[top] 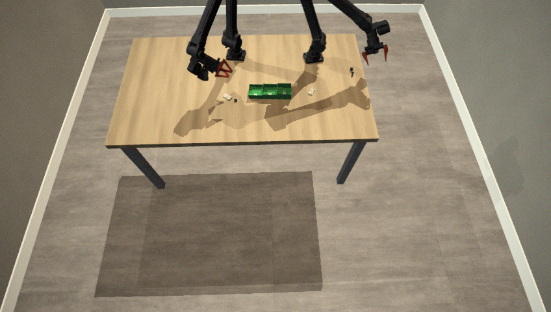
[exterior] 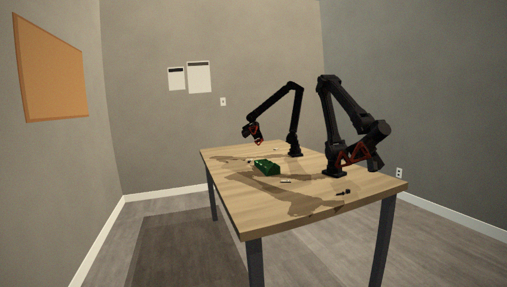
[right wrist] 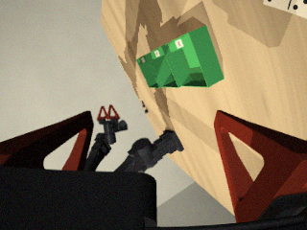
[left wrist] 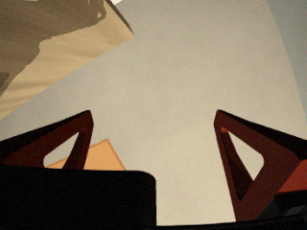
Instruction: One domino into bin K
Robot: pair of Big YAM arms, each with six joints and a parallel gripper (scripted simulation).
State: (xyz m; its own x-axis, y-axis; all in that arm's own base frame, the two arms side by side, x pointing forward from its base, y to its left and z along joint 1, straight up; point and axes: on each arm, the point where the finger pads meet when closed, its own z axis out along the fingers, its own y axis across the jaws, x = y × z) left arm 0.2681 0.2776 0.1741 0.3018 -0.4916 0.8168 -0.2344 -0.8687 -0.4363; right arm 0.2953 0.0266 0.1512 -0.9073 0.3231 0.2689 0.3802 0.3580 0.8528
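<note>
My right gripper is now 10 mm short of the green bin tray, 230 mm to the right of it and 130 mm above it. Round my right hand: black bolt 170 mm behind, 740 mm to the left, 150 mm below; then black nut 70 mm ahead, 30 mm to the left, 150 mm below.
</note>
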